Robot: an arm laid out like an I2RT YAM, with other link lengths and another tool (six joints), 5 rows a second.
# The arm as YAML. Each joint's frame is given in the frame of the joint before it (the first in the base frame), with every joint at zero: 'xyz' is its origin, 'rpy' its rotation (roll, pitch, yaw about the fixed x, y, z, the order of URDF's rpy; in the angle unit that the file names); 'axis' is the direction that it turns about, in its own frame. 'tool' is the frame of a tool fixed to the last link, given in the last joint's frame.
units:
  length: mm
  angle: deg
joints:
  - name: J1
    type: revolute
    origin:
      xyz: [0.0, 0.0, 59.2]
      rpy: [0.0, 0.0, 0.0]
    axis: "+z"
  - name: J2
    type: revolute
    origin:
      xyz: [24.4, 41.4, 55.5]
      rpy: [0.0, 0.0, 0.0]
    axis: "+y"
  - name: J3
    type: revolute
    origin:
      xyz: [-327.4, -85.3, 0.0]
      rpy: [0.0, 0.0, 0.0]
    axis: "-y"
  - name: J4
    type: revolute
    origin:
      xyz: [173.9, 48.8, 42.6]
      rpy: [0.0, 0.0, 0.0]
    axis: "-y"
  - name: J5
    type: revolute
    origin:
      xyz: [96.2, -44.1, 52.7]
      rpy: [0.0, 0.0, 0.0]
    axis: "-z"
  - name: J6
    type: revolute
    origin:
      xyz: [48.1, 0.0, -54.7]
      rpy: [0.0, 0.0, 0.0]
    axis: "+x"
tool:
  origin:
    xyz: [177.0, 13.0, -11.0]
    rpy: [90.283, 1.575, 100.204]
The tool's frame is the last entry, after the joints.
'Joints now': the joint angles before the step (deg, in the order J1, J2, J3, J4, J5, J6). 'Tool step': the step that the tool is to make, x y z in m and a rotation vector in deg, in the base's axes. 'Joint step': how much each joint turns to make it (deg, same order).
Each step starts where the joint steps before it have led.
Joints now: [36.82, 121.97, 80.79, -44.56, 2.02, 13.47]
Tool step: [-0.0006, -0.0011, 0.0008, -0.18, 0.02, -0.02]
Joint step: [0.00, -0.14, 0.02, -0.28, 0.13, 0.01]
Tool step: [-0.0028, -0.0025, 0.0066, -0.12, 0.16, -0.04]
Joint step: [-0.05, -0.93, 0.46, -1.59, 0.00, -0.01]
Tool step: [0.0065, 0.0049, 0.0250, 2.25, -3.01, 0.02]
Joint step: [0.00, -3.73, 0.86, -0.83, 0.00, -0.02]
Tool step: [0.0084, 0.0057, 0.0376, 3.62, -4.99, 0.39]
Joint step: [-0.06, -5.78, 0.49, -0.08, 0.00, -0.46]
